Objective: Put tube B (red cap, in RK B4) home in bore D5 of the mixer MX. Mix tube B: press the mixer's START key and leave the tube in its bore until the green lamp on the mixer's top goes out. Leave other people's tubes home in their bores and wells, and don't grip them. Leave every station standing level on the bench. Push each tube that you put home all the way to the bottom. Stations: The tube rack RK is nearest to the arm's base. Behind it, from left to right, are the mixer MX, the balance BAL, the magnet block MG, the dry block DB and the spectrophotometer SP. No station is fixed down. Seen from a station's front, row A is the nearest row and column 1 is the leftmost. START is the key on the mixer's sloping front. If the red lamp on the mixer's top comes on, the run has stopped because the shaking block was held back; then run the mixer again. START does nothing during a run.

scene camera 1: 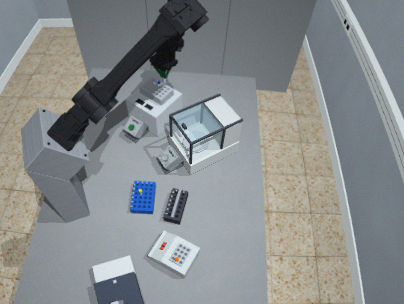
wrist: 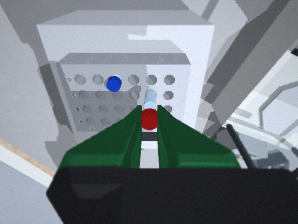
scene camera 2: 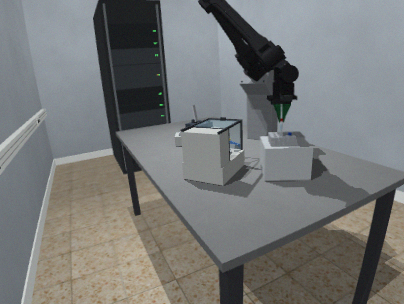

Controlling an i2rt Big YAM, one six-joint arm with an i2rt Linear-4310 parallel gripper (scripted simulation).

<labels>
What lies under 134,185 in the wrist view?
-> The gripper.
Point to a white mixer MX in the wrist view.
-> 191,34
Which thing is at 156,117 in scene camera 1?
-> A white mixer MX.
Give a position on a dry block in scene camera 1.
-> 165,249
</labels>
